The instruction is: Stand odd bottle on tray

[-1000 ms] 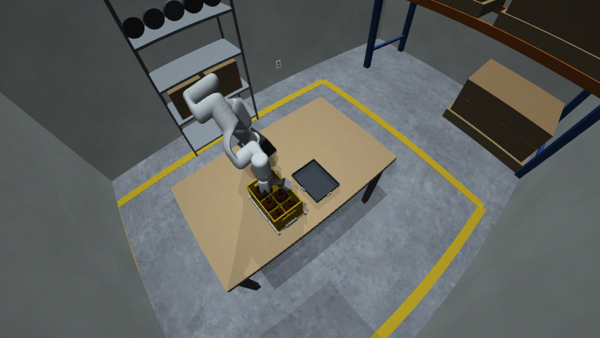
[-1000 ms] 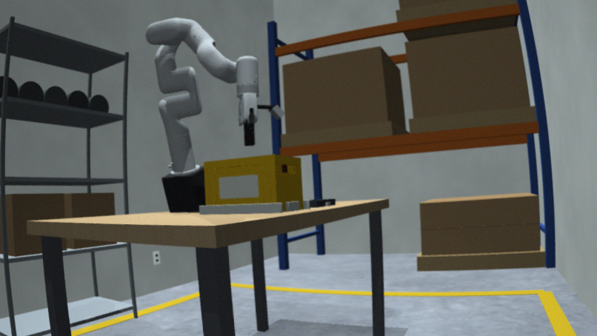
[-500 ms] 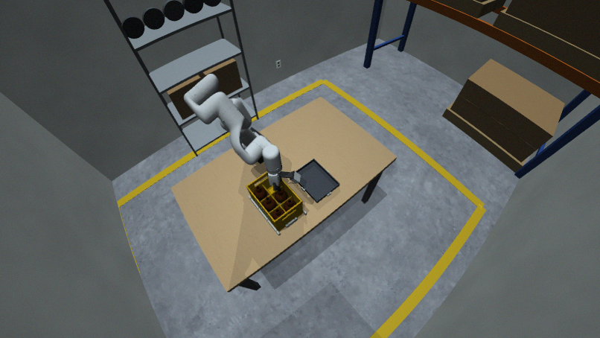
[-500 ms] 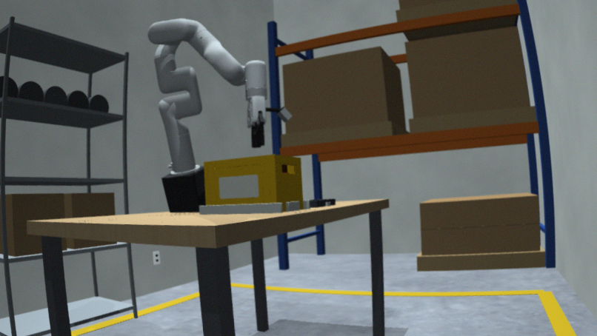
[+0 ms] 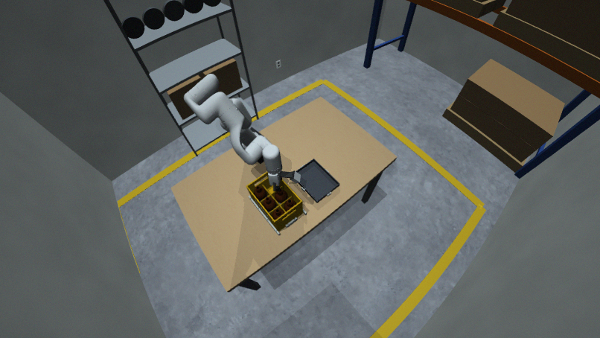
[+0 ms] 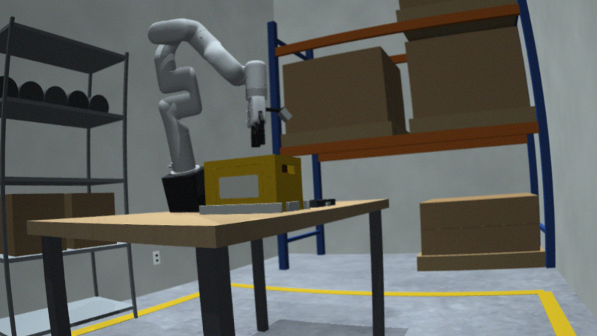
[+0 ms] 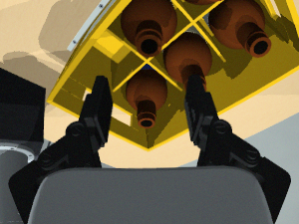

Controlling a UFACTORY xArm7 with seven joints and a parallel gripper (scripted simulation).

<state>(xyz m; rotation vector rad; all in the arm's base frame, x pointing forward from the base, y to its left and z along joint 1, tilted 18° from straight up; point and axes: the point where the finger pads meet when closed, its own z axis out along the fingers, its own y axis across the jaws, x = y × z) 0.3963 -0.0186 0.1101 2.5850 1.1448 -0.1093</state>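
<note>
My hand is 4 cm to the left of the crate and 16 cm above it. Also, from my hand: tray: 1 cm ahead, 25 cm to the left, 23 cm below; then bottle: 9 cm ahead, 16 cm below.
</note>
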